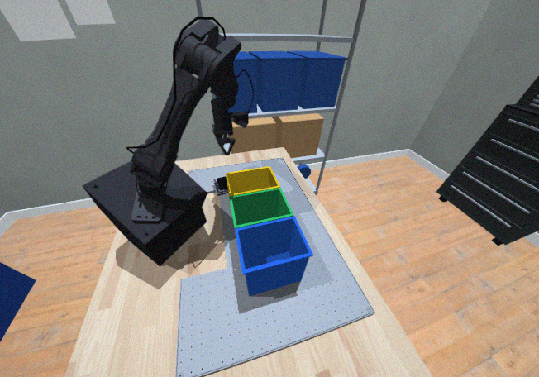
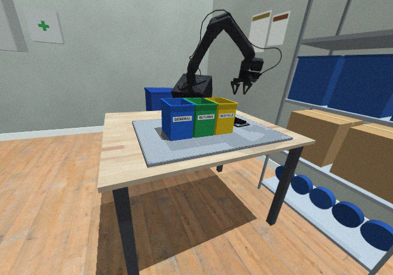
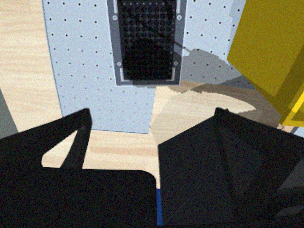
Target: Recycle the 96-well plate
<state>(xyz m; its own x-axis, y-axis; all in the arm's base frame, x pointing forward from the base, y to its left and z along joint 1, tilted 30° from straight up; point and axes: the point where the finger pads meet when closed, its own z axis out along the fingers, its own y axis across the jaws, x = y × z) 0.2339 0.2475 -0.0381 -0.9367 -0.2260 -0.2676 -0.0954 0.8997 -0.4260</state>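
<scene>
My hand is 19 cm above the black 96-well plate. The rest, counted from my hand: green returns bin: 34 cm to the right, 12 cm below, 7 cm ahead; yellow recycle bin: 20 cm to the right, 12 cm below, 7 cm ahead; plate nest N1: 20 cm below.
</scene>
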